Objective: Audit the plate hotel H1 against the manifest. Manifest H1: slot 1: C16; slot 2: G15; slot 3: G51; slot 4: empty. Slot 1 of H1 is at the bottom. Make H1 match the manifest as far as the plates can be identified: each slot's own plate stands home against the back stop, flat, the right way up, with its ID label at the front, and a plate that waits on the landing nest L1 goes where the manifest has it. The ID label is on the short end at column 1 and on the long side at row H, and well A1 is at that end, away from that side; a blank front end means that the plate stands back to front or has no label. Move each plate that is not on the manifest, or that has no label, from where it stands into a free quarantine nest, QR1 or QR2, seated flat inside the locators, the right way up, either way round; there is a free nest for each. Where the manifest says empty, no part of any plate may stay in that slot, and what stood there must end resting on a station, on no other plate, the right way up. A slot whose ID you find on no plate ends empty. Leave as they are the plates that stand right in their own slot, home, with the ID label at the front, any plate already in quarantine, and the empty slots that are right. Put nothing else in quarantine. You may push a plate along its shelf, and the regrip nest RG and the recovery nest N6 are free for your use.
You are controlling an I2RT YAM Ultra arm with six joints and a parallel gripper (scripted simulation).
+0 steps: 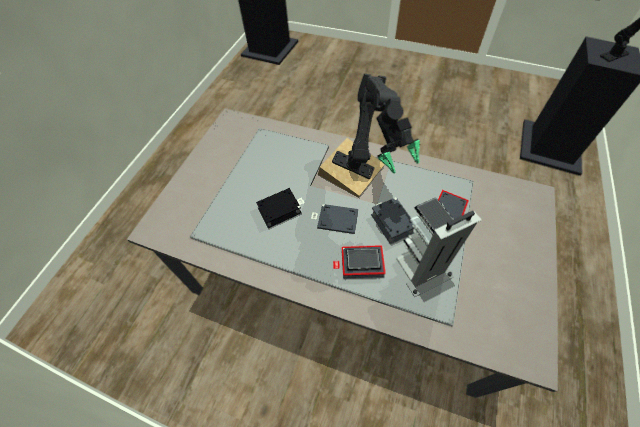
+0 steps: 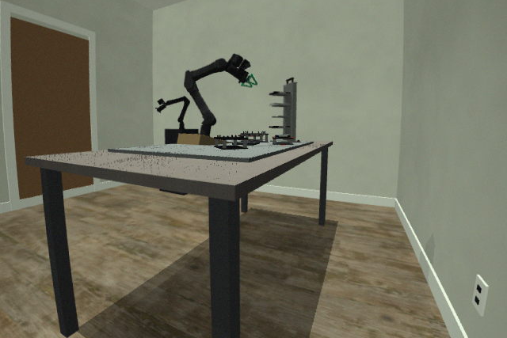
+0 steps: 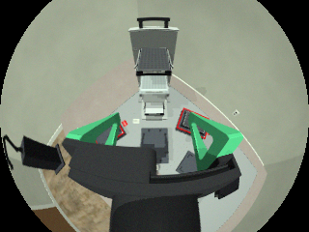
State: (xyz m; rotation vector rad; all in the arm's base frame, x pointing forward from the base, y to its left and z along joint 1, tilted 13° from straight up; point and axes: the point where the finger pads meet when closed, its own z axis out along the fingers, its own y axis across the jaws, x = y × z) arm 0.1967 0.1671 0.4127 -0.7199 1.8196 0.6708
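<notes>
Right now my hand is 130 mm short of the pale plate labelled G51, 150 mm to the right of it and 120 mm above it.
</notes>
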